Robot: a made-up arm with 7 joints. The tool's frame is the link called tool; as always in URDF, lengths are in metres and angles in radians. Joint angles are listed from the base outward. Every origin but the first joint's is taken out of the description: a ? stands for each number. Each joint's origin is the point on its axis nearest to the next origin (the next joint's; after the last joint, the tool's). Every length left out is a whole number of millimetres.
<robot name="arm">
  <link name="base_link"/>
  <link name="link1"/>
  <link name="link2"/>
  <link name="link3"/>
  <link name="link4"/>
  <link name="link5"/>
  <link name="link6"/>
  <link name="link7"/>
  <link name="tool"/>
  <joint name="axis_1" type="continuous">
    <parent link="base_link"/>
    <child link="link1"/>
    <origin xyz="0 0 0.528" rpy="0 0 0"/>
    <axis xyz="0 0 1"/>
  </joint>
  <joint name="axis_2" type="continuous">
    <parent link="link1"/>
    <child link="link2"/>
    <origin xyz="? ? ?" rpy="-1.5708 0 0"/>
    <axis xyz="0 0 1"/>
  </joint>
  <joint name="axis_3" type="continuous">
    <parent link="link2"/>
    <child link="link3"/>
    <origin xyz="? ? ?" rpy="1.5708 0 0"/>
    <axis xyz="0 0 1"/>
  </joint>
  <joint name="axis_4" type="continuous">
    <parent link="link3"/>
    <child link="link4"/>
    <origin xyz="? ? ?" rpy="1.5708 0 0"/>
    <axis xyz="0 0 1"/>
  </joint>
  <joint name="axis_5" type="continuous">
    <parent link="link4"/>
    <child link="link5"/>
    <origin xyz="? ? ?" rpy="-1.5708 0 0"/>
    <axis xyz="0 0 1"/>
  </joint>
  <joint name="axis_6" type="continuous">
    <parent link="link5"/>
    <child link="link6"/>
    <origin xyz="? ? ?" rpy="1.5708 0 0"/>
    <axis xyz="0 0 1"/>
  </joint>
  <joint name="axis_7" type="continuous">
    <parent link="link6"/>
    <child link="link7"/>
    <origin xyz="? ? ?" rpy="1.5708 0 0"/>
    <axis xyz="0 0 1"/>
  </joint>
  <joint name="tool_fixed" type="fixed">
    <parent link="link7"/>
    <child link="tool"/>
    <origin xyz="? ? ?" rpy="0 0 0"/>
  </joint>
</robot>
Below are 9 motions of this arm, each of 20 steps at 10 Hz.
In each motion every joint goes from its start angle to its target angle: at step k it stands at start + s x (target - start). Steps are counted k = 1, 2, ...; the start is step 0. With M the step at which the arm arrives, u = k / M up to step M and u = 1 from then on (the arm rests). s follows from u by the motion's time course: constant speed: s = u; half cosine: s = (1 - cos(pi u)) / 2; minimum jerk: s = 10 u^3 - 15 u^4 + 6 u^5.
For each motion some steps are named. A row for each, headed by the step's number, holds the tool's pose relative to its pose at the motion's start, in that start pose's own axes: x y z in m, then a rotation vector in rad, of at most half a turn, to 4 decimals.
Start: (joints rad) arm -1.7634 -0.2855 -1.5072 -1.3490 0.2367 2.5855 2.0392
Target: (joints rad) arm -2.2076 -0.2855 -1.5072 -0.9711 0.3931 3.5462 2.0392
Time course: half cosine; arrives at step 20
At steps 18, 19, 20:
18: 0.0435 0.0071 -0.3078 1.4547 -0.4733 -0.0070
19: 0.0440 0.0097 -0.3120 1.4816 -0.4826 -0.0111
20: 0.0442 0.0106 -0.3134 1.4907 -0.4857 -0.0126

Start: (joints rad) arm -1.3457 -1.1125 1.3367 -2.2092 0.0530 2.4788 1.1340
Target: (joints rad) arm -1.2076 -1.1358 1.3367 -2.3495 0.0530 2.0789 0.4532
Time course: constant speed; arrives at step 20
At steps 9, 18, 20:
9: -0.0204 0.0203 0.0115 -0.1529 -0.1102 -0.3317
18: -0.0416 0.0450 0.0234 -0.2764 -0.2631 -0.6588
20: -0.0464 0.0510 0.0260 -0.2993 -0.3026 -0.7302

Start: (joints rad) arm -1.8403 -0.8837 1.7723 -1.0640 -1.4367 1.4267 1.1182
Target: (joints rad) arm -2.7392 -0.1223 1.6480 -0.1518 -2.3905 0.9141 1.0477
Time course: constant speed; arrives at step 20
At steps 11, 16, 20:
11: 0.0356 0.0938 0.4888 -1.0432 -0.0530 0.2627
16: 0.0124 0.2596 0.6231 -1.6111 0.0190 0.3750
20: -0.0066 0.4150 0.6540 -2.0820 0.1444 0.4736

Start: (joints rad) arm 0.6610 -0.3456 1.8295 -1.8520 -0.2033 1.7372 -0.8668
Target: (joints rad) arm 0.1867 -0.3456 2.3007 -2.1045 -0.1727 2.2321 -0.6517
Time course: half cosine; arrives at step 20
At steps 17, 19, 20:
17: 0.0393 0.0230 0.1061 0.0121 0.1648 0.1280
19: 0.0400 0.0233 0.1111 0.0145 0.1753 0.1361
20: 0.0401 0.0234 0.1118 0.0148 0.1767 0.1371

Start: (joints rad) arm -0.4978 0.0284 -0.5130 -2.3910 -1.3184 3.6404 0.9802
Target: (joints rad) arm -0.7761 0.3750 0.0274 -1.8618 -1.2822 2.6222 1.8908
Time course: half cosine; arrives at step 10
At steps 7, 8, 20:
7: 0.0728 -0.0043 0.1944 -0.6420 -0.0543 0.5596
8: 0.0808 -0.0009 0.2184 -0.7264 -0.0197 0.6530
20: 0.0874 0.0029 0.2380 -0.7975 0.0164 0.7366

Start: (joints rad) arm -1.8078 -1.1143 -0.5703 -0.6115 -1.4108 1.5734 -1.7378
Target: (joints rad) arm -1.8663 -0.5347 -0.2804 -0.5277 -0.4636 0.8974 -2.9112
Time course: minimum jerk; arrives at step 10
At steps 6, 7, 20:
6: 0.3032 0.0582 -0.1352 -0.0268 0.6962 -1.2937
7: 0.3810 0.0492 -0.1618 -0.0624 0.8687 -1.6169
20: 0.4628 0.0299 -0.1883 -0.1128 1.0674 -1.9576

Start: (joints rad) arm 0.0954 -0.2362 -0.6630 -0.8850 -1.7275 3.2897 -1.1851
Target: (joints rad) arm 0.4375 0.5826 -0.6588 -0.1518 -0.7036 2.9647 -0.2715
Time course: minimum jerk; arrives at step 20
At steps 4, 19, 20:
4: 0.0119 0.0193 0.0134 -0.0168 -0.0076 0.1039
19: 0.2100 0.3581 0.0056 -0.1565 0.4128 1.9015
20: 0.2102 0.3585 0.0054 -0.1562 0.4140 1.9037

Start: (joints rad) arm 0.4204 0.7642 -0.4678 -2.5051 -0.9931 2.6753 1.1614
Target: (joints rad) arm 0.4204 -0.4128 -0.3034 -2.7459 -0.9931 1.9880 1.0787
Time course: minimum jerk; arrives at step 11
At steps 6, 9, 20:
6: -0.1140 0.1539 -0.1233 0.0314 0.1836 0.1636
9: -0.2185 0.2361 -0.1349 0.0404 0.2879 0.2930
20: -0.2316 0.2443 -0.1328 0.0412 0.2993 0.3106

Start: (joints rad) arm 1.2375 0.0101 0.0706 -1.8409 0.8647 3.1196 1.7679
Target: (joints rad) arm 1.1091 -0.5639 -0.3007 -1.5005 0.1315 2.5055 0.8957
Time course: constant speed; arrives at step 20
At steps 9, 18, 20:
9: -0.0665 -0.0811 -0.1911 0.1873 -0.0501 -0.6850
18: -0.0808 -0.0967 -0.4187 0.3974 0.2052 -1.2811
20: -0.0757 -0.0910 -0.4702 0.4302 0.3011 -1.3869

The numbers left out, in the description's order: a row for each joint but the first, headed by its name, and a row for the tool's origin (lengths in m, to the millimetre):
axis_2: 0 0 0
axis_3: 0 -0.442 0
axis_4: 0.065 0 0
axis_5: -0.064 0.296 0
axis_6: 0 0 0
axis_7: 0.104 0 0
tool: 0 0 0

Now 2 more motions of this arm.
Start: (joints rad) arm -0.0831 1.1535 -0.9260 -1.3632 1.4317 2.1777 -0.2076
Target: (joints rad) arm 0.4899 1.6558 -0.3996 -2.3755 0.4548 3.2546 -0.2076
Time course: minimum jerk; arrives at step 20
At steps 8, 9, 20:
8: -0.1502 0.0248 0.1536 -0.5189 -0.0933 -0.2166
9: -0.1982 0.0368 0.1869 -0.6517 -0.1235 -0.3235
20: -0.5188 0.1917 0.2740 -1.1853 -0.4783 -1.3150

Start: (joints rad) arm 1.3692 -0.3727 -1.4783 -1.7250 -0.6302 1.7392 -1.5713
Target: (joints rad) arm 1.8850 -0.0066 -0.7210 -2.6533 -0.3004 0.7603 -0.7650
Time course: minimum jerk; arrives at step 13
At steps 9, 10, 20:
9: 0.4794 -0.2614 0.1611 0.7491 -1.0899 -0.4456
10: 0.4796 -0.3073 0.1827 0.7361 -1.3091 -0.4444
20: 0.4710 -0.3467 0.2011 0.6987 -1.5237 -0.4314

